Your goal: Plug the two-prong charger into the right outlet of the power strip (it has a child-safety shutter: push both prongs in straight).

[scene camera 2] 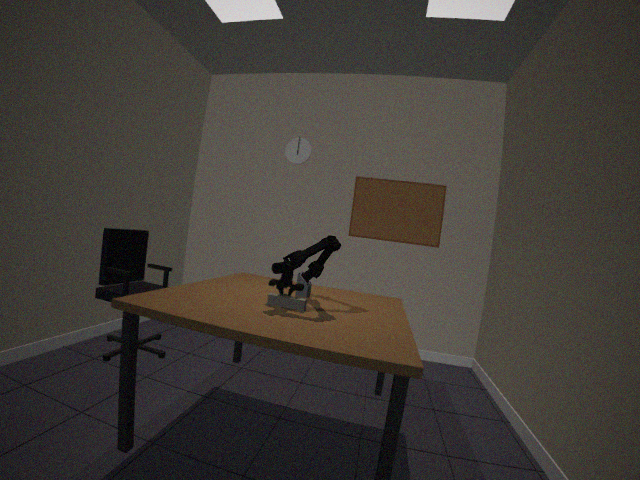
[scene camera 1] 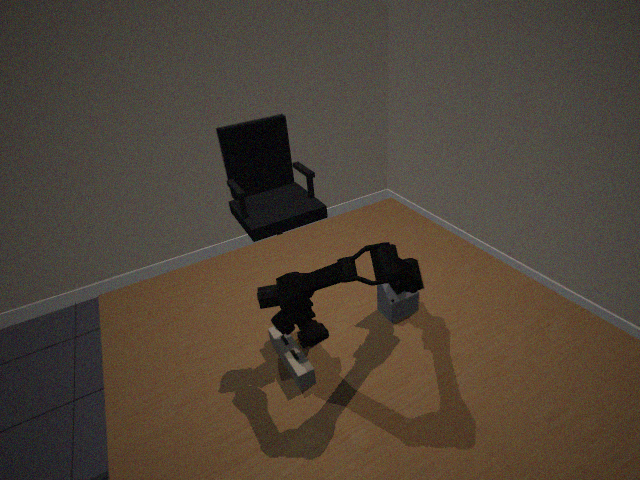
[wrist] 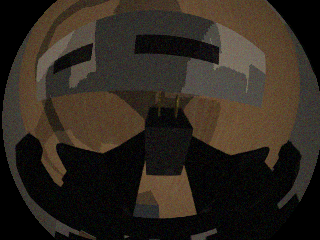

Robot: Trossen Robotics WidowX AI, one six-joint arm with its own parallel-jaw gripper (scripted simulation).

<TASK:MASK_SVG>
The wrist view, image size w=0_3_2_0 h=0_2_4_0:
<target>my gripper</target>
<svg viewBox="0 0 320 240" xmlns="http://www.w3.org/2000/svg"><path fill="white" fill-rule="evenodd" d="M55 232L56 240L91 240L71 232L69 236ZM15 147L17 171L29 197L60 223L80 232L83 229L96 240L124 240L125 235L192 240L191 236L215 228L217 233L205 240L268 240L300 203L295 193L283 208L277 207L291 191L300 169L301 152L289 141L281 147L277 155L279 164L271 171L264 163L268 147L231 156L192 137L184 165L196 215L172 219L133 216L145 164L144 131L105 153L57 143L57 156L67 169L61 179L63 187L52 180L41 163L43 148L39 139L27 133Z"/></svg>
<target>two-prong charger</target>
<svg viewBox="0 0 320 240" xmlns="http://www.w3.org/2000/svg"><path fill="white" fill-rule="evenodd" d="M160 93L159 107L149 107L147 121L145 121L145 175L181 175L189 143L192 140L193 127L189 123L187 116L185 116L183 109L177 108L179 107L179 96L176 95L175 108L161 107Z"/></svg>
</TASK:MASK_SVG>
